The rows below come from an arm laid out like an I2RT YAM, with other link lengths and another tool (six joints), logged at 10 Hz.
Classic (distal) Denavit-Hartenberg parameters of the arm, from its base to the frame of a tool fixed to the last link. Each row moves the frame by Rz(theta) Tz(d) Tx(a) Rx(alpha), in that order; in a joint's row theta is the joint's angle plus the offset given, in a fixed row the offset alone. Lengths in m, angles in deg.
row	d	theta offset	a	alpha
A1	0.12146	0	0.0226	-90
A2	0	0	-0.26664	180
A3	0	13.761	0.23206	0
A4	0.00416	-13.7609	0.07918	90
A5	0.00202	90	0	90
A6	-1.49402	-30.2	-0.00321	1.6
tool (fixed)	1.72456	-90	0	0
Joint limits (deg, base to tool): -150..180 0..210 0..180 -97..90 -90..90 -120..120
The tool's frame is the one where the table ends.
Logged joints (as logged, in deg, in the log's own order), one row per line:
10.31, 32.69, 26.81, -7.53, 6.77, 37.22
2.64, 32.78, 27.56, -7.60, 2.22, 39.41
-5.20, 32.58, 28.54, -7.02, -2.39, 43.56
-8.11, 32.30, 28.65, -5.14, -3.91, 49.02
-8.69, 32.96, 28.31, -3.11, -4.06, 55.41
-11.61, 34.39, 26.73, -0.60, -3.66, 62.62
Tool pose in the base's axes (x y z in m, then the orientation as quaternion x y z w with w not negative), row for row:
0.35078, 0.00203, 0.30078, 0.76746, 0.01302, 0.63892, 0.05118
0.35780, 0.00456, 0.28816, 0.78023, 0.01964, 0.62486, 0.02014
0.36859, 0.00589, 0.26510, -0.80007, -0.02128, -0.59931, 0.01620
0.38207, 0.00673, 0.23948, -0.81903, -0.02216, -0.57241, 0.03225
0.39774, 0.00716, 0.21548, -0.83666, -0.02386, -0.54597, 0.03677
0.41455, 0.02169, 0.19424, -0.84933, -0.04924, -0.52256, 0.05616
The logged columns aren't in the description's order. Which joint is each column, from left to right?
Columns, left to right: A5, A3, A6, A4, A1, A2.
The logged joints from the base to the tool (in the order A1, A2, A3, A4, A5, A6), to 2 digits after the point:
6.77, 37.22, 32.69, -7.53, 10.31, 26.81
2.22, 39.41, 32.78, -7.60, 2.64, 27.56
-2.39, 43.56, 32.58, -7.02, -5.20, 28.54
-3.91, 49.02, 32.30, -5.14, -8.11, 28.65
-4.06, 55.41, 32.96, -3.11, -8.69, 28.31
-3.66, 62.62, 34.39, -0.60, -11.61, 26.73

